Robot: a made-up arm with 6 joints.
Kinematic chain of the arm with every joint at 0, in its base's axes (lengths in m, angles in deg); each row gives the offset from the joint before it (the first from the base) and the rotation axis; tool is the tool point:
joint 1: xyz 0 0 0.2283 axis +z
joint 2: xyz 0 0.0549 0 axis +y
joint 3: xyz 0 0 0.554 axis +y
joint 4: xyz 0 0 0.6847 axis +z
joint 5: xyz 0 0 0 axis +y
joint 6: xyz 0 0 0.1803 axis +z
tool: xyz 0 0 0
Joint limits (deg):
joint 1: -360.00..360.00
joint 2: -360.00..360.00
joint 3: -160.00..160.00
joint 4: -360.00..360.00
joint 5: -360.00..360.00
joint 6: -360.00..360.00
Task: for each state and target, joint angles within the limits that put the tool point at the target. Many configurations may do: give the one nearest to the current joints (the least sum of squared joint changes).
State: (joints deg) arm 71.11 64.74 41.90 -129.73 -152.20 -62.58
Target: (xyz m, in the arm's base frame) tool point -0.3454 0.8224 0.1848
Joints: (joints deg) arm 105.05 58.54 64.39 -130.48 -151.65 -62.58
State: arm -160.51 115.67 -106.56 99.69 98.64 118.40
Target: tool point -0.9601 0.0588 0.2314
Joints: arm -197.59 134.74 -80.04 92.89 95.50 118.40
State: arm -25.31 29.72 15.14 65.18 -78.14 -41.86
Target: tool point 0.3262 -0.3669 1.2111
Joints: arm -35.98 4.16 45.38 75.21 -113.28 -41.86
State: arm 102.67 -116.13 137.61 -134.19 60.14 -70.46
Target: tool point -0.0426 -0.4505 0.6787
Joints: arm 78.91 -126.88 135.26 -140.52 60.49 -70.46
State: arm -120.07 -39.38 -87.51 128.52 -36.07 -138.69
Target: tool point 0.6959 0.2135 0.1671
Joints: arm -164.77 -14.70 -125.03 128.44 -33.56 -138.69
